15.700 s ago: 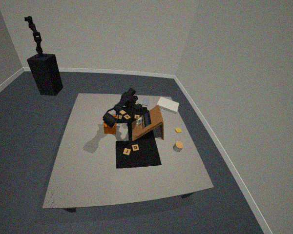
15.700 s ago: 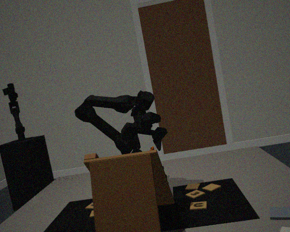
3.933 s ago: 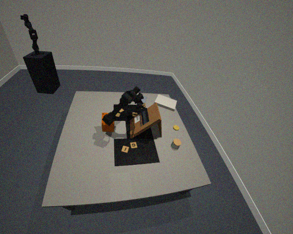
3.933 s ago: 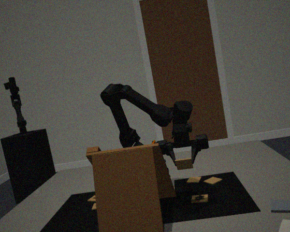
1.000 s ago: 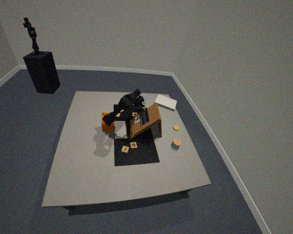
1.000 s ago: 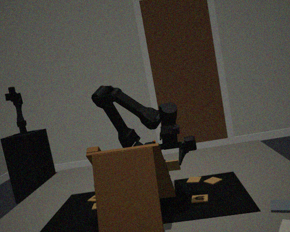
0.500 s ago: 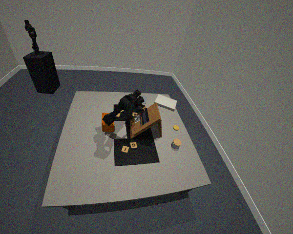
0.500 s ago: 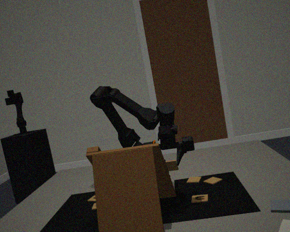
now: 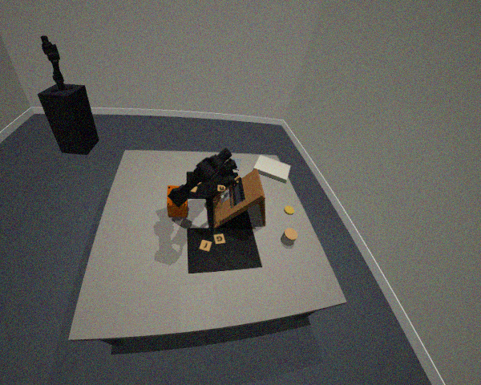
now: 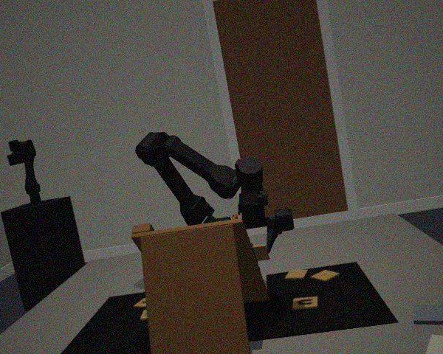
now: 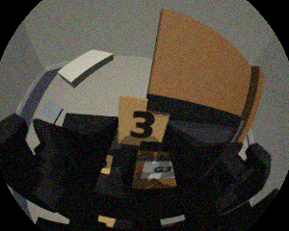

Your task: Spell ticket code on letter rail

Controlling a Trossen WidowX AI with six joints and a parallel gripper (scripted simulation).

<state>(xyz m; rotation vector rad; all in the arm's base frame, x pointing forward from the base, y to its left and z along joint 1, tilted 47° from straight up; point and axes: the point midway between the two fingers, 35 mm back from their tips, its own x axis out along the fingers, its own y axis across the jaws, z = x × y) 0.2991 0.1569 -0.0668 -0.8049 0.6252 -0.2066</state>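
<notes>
My gripper tip is 8 cm above the white ticket, 6 cm to the left of it and 6 cm past it. Also, from my gripper tip: yellow disc (39 cm ahead, 16 cm below, 7 cm to the right); black mat (16 cm below, 13 cm to the right, 13 cm behind); grey-blue card (39 cm to the left, 16 cm below, 4 cm ahead).
</notes>
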